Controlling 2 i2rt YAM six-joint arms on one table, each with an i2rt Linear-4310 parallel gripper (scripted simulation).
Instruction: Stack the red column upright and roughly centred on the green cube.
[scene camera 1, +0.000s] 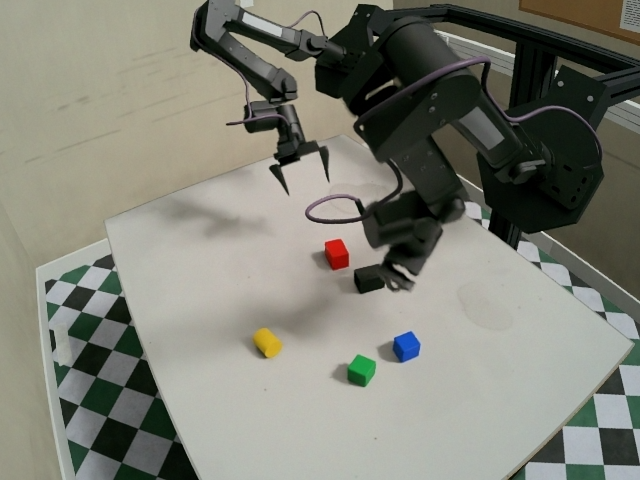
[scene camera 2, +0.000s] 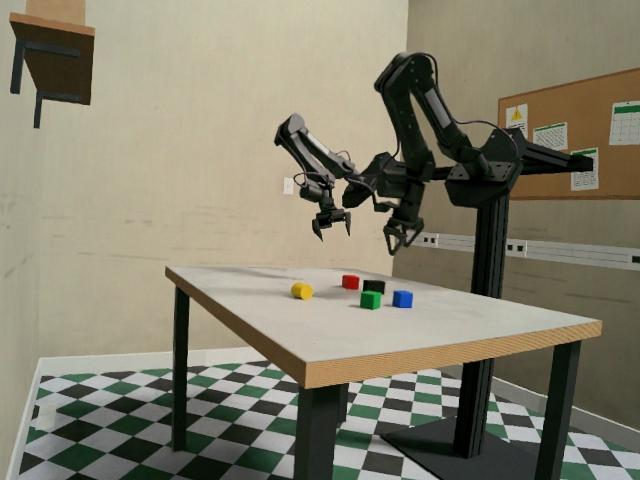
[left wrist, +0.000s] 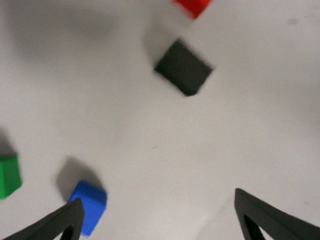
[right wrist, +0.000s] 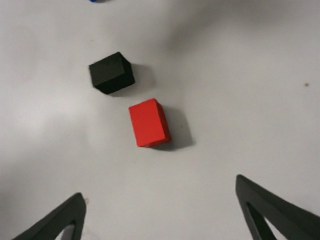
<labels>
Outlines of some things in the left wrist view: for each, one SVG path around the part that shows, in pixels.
My left gripper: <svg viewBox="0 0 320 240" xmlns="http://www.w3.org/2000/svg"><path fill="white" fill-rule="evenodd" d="M82 198L77 197L35 223L1 240L54 240L61 233L62 235L59 240L79 240L85 219ZM235 188L234 208L244 240L266 240L261 229L273 240L320 240L319 226L281 211L241 188Z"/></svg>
A black block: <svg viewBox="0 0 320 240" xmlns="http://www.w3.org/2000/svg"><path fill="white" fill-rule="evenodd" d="M182 34L172 46L174 48L170 49L156 70L190 96L203 91L219 66Z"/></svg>
</labels>
